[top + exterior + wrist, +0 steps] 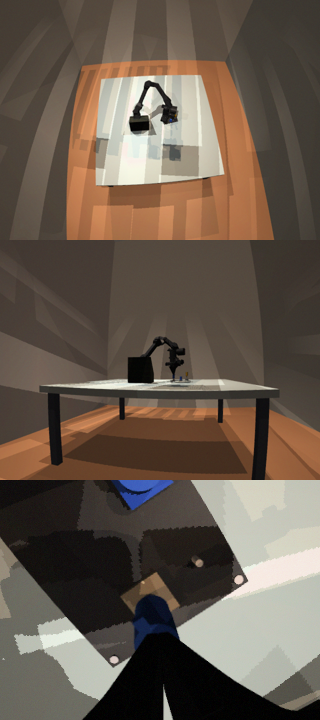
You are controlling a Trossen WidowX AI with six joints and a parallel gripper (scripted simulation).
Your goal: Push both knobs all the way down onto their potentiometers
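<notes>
Now: the blue knob 1 cm below my gripper tip. The rest, counted from my gripper tip: orange knob: 11 cm ahead, 2 cm to the left, 1 cm above.
</notes>
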